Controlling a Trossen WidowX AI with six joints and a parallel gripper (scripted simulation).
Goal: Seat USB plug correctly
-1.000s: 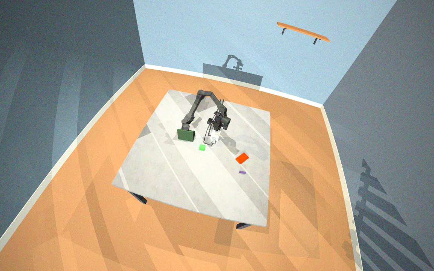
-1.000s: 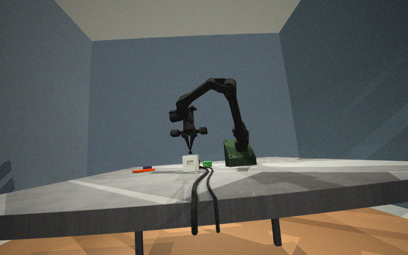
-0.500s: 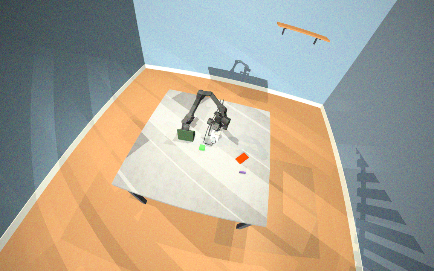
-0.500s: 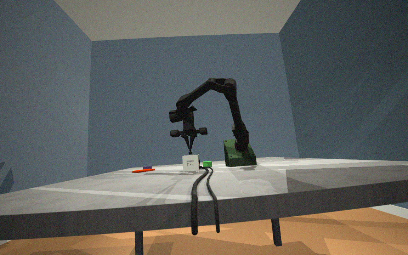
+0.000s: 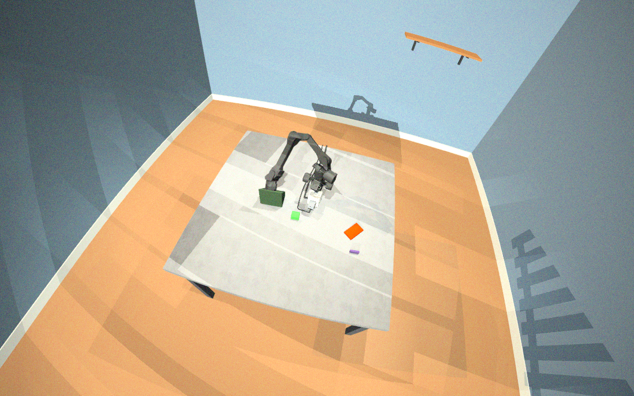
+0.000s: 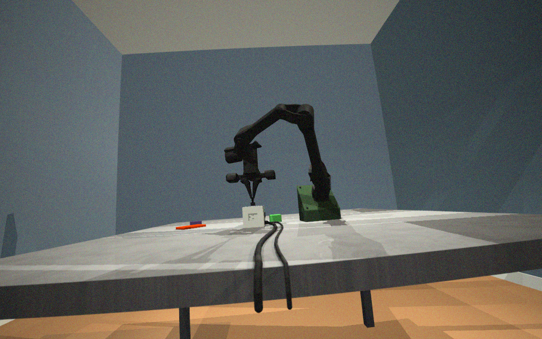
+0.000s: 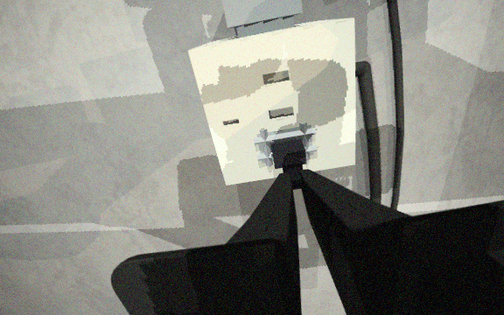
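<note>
Right now the dark USB plug is 20 mm below my gripper tip. The rest, counted from my gripper tip: purple piece: 330 mm to the right, 310 mm ahead, 90 mm below; orange flat piece: 290 mm ahead, 190 mm to the right, 100 mm below; green block: 180 mm to the right, 90 mm below, 90 mm behind.
</note>
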